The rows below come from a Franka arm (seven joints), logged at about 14 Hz.
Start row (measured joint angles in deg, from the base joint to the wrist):
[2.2 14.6 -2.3 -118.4 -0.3 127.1 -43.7]
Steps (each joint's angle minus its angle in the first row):
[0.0 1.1 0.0 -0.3 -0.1 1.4 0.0]
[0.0 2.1 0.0 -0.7 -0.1 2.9 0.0]
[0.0 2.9 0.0 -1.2 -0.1 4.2 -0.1]
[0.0 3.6 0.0 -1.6 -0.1 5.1 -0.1]
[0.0 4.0 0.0 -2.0 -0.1 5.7 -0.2]
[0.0 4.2 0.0 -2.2 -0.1 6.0 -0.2]
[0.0 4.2 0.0 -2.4 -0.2 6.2 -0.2]
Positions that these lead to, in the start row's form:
[2.2 15.7 -2.3 -118.7 -0.4 128.5 -43.7]
[2.2 16.7 -2.3 -119.1 -0.4 130.0 -43.7]
[2.2 17.5 -2.3 -119.6 -0.4 131.3 -43.8]
[2.2 18.2 -2.3 -120.0 -0.4 132.2 -43.8]
[2.2 18.6 -2.3 -120.4 -0.4 132.8 -43.9]
[2.2 18.8 -2.3 -120.6 -0.4 133.1 -43.9]
[2.2 18.8 -2.3 -120.8 -0.5 133.3 -43.9]

